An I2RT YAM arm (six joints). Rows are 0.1 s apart.
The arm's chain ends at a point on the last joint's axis. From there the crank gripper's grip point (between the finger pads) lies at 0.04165 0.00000 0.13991 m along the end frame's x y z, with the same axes.
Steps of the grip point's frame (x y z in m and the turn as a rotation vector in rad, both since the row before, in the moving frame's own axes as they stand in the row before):
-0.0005 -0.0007 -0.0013 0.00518 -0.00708 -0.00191
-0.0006 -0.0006 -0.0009 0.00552 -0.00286 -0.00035
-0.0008 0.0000 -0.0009 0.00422 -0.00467 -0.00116
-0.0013 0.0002 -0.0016 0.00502 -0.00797 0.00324
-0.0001 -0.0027 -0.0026 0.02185 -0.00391 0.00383
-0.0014 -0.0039 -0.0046 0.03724 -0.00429 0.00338
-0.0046 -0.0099 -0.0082 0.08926 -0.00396 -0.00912
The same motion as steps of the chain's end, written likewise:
0.0005 0.0001 -0.0016 0.00518 -0.00708 -0.00191
-0.0002 0.0002 -0.0010 0.00552 -0.00286 -0.00035
-0.0001 0.0006 -0.0011 0.00422 -0.00467 -0.00116
-0.0002 0.0008 -0.0019 0.00502 -0.00797 0.00324
0.0004 0.0002 -0.0027 0.02185 -0.00391 0.00383
-0.0008 0.0012 -0.0047 0.03724 -0.00429 0.00338
-0.0040 0.0030 -0.0078 0.08926 -0.00396 -0.00912

